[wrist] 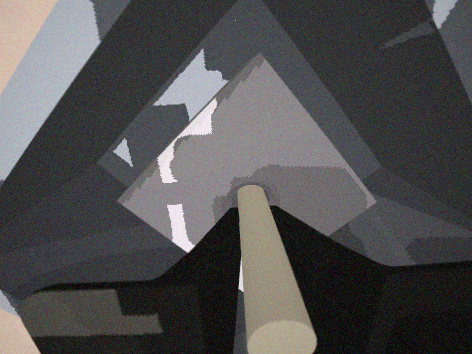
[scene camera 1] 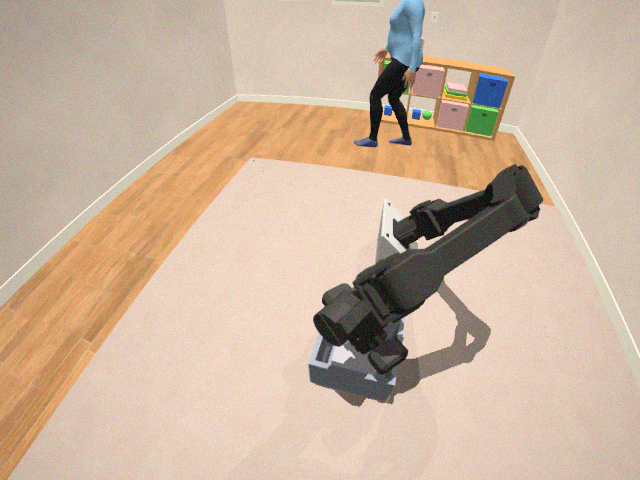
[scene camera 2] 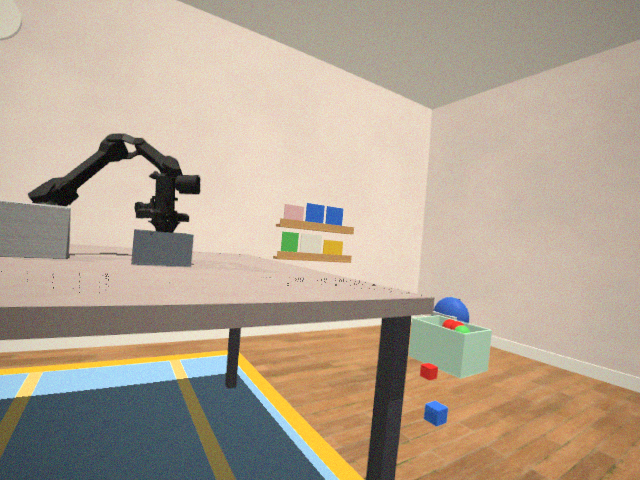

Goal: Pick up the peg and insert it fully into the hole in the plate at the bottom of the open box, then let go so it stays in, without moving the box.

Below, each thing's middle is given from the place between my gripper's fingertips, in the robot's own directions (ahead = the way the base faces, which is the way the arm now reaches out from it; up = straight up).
I see my gripper 1 cm above the blue-grey box (scene camera 1: 378, 386). Round my hand: plate (scene camera 1: 346, 356): 3 cm below.
